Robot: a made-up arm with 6 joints.
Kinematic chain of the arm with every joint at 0, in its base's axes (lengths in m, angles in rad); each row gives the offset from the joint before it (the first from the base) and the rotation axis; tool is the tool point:
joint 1: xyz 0 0 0.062 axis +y
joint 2: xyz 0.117 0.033 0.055 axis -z
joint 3: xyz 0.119 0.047 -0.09 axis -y
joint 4: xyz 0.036 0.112 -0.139 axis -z
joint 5: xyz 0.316 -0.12 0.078 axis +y
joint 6: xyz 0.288 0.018 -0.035 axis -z
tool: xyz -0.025 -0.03 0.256
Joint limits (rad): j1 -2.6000..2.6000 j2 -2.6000..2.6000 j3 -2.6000..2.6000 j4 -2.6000..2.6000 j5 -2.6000..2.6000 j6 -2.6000..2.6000
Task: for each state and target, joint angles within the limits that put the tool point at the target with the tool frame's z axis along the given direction. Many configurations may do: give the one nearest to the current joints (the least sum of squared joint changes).
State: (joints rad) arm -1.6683 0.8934 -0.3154 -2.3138 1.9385 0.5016
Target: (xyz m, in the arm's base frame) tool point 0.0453 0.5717 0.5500 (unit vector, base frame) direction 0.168 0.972 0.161
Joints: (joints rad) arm -2.3255 0.4998 -0.6114 -1.8516 2.0455 0.6777
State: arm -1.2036 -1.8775 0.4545 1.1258 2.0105 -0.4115
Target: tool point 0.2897 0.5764 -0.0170 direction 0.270 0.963 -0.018
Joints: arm -0.9885 -1.8256 0.4782 0.4948 2.2423 -0.3022
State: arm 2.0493 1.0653 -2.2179 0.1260 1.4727 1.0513
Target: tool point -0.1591 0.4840 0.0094 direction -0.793 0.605 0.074
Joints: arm 1.1367 1.6992 -2.3825 0.4987 1.4488 1.1226
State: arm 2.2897 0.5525 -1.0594 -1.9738 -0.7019 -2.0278
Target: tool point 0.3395 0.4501 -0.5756 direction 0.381 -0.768 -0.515
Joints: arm 1.4364 0.5445 -0.9697 -2.1550 -0.4543 -2.0485
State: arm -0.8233 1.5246 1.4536 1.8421 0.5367 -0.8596
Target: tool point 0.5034 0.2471 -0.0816 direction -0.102 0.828 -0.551
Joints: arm -1.3403 1.6197 0.5653 2.4259 1.1527 -0.7772
